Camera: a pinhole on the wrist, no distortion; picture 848 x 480 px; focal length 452.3 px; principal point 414.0 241.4 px. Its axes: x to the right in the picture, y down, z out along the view. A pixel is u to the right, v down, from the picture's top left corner.
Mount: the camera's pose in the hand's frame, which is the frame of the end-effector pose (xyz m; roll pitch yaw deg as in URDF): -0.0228 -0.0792 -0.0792 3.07 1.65 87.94
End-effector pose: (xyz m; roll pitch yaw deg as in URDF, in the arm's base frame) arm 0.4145 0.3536 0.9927 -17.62 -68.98 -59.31
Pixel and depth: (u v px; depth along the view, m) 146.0 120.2 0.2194
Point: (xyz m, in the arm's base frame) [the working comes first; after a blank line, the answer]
In the camera's frame: -0.1300 -0.0588 0.2194

0.1972 0.4194 1.1033
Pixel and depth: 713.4 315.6 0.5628
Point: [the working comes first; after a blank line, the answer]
In the camera's frame: 0.3725 0.0923 0.5628

0.6094 0.8897 1.0557
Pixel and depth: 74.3 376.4 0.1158
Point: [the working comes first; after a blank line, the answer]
In the camera's frame: -0.0870 0.0346 0.1158

0.2409 0.3684 0.9737
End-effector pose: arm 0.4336 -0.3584 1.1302 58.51 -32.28 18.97
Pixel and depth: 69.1 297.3 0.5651
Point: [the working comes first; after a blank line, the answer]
In the camera's frame: -0.4309 0.0698 0.5651

0.6740 -0.9992 0.9556
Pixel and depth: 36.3 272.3 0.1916
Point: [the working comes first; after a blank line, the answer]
In the camera's frame: -0.1600 0.0131 0.1916

0.5504 -0.5530 0.9971
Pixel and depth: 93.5 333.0 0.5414
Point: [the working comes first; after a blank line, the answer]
In the camera's frame: -0.3836 0.1096 0.5414

0.6134 -0.9729 0.9592
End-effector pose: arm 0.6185 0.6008 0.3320 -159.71 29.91 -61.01
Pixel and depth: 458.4 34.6 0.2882
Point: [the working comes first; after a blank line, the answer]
In the camera's frame: 0.0283 -0.1318 0.2882

0.7301 0.6361 0.1208
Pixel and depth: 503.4 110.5 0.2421
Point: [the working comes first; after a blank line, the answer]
In the camera's frame: 0.0479 -0.0701 0.2421

0.6815 0.6529 0.1814
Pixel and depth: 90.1 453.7 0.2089
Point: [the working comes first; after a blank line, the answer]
In the camera's frame: -0.1496 0.0981 0.2089

0.7793 0.8344 0.3422
